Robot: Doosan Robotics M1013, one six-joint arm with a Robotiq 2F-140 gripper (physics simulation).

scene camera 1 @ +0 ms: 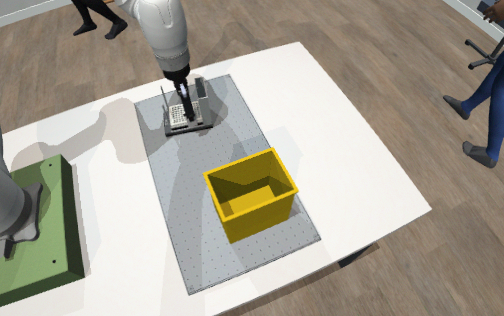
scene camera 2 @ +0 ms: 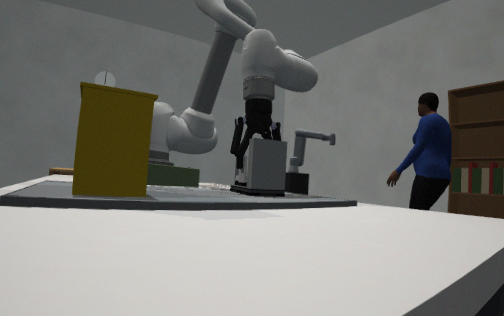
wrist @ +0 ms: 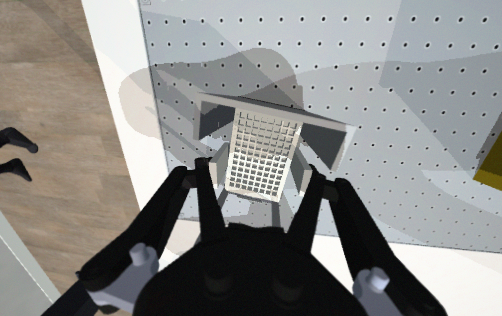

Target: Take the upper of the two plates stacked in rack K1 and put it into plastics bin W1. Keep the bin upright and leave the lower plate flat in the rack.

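Frame: origin at the arm's base, x left, y back, z up, level; metres.
Seen in the pictures: gripper, fingertip midpoint: (scene camera 1: 189,115) (wrist: 260,154); arm's base at its link origin: (scene camera 1: 13,217) (scene camera 2: 150,164).
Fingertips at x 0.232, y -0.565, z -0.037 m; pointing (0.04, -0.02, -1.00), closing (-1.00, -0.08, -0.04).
Offsets run from my fingertips to a thing's top centre. Level surfaces: height alone.
Rack K1 @(dx +0.001, dy +0.009, dz +0.111 m) (scene camera 1: 204,104) (scene camera 2: 268,165) (wrist: 324,120) is a grey holder with upright walls on a dark base. The upper plate @(dx +0.000, dy -0.001, dz +0.016 m) (scene camera 1: 178,115) (wrist: 259,159), a cream grid of square wells, lies in it; the lower plate under it cannot be made out separately. My gripper (scene camera 1: 189,116) (wrist: 260,154) points down into the rack, with its pads at the plate's two long sides, shut on the upper plate. In scene camera 2 the rack wall hides the plates and part of the fingers. Yellow bin W1 @(dx -0.376, dy -0.094, dz +0.149 m) (scene camera 1: 259,220) (scene camera 2: 112,142) (wrist: 489,180) stands upright and its inside looks empty.
Rack and bin stand apart on a grey perforated board (scene camera 1: 187,200) (scene camera 2: 320,203) (wrist: 350,30) on the white table @(dz -0.044 m) (scene camera 1: 350,135) (scene camera 2: 225,260). The rack's upright walls rise close to the fingers. The arm's green base block (scene camera 1: 50,215) (scene camera 2: 175,176) is beside the board. A person in blue (scene camera 2: 432,145) stands beyond the table.
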